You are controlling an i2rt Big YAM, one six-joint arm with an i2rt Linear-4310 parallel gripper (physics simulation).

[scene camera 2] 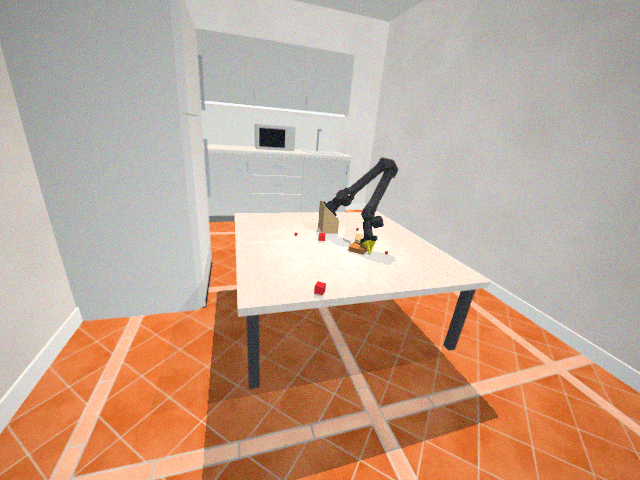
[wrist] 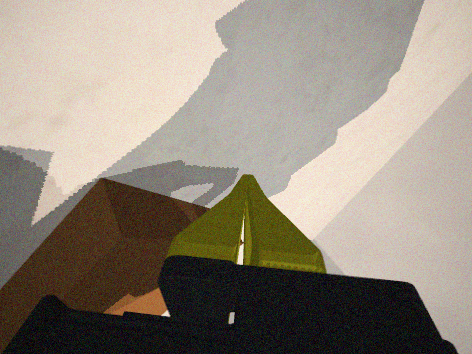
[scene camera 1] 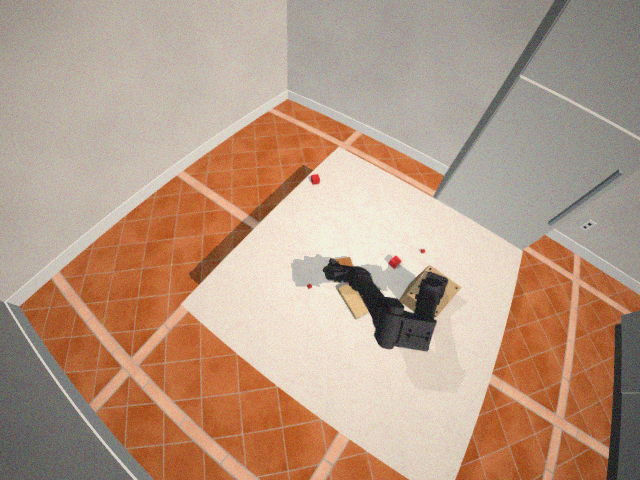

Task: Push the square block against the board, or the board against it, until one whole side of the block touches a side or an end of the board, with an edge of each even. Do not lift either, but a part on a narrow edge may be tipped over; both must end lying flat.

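Places are measured from the arm's base along level axes (x right, y ahead, z up), in metres.
Pixels of known places: gripper, fingertip midpoint: (scene camera 2: 370, 253) (wrist: 247, 182) (scene camera 1: 323, 268); arm's base at its link origin: (scene camera 2: 329, 209) (scene camera 1: 433, 287).
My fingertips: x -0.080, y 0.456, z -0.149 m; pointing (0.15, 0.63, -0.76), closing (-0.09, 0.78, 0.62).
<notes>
Ahead of a thing's pixels: the offset from my fingertips to its top centre. Level surfaces: height alone.
The brown square block {dx +0.037, dy -0.078, dz +0.020 m} (scene camera 1: 344, 261) (scene camera 2: 356, 249) (wrist: 95, 240) lies on the table, partly covered by the arm in scene camera 1. The pale tan board {dx -0.061, dy -0.194, dz +0.020 m} (scene camera 1: 353, 301) (scene camera 2: 358, 237) lies flat on the table, on the robot's side of the block. The arm hides the space between them, so I cannot tell whether they touch. My gripper (scene camera 2: 369, 249) (wrist: 247, 182) points down with its yellow-green fingers shut and empty. It is low beside the block, which is left of the fingers in the wrist view. Whether they touch is unclear. The fingers are hidden in scene camera 1.
Larger red cubes (scene camera 1: 394, 261) (scene camera 2: 320, 288) and small red cubes (scene camera 1: 309, 286) (scene camera 2: 296, 234) are scattered on the white table {dz -0.009 m} (scene camera 1: 248, 310) (scene camera 2: 273, 268). One small cube is near the gripper. The arm's tan mount (scene camera 1: 452, 287) (scene camera 2: 327, 221) stands beyond the board.
</notes>
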